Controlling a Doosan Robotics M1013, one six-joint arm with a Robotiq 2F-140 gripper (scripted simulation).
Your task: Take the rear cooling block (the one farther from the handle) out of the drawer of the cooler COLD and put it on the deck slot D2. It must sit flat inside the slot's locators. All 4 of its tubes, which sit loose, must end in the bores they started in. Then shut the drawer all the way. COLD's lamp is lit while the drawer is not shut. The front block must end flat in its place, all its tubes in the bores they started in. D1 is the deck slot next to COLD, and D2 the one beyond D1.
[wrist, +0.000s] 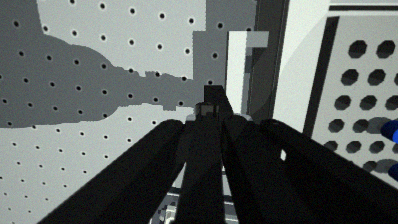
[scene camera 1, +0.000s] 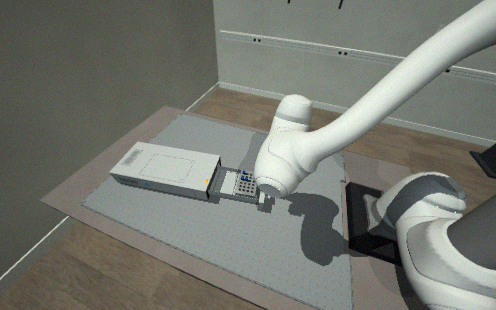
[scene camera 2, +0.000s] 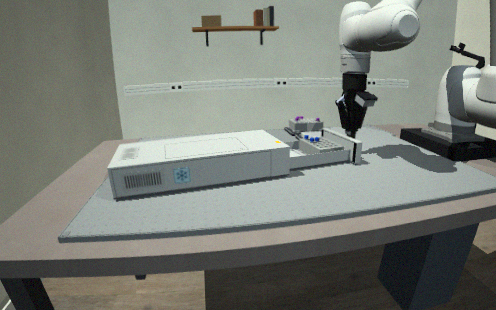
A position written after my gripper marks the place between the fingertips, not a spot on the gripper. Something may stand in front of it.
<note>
I see my gripper (scene camera 2: 349,149) and a cooler COLD (scene camera 1: 182,172).
My gripper also shows in the wrist view (wrist: 212,99).
</note>
